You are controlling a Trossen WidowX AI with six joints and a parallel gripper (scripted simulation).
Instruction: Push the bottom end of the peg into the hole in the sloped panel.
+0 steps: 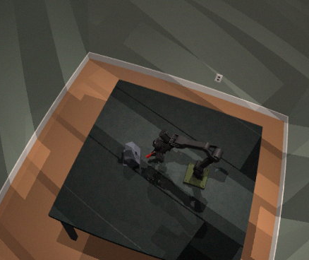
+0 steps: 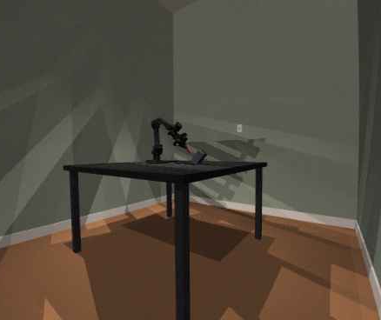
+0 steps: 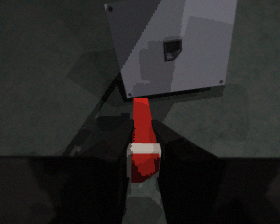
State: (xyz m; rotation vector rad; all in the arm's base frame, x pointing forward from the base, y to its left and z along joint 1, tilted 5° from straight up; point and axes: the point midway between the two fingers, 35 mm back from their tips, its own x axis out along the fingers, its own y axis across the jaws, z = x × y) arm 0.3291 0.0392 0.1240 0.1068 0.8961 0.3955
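Right now the grey sloped panel is 12 cm ahead of my gripper tip, 1 cm to the left of it and 7 cm below it. From my gripper tip the other things lie so: red peg (1 cm behind, 1 cm above).
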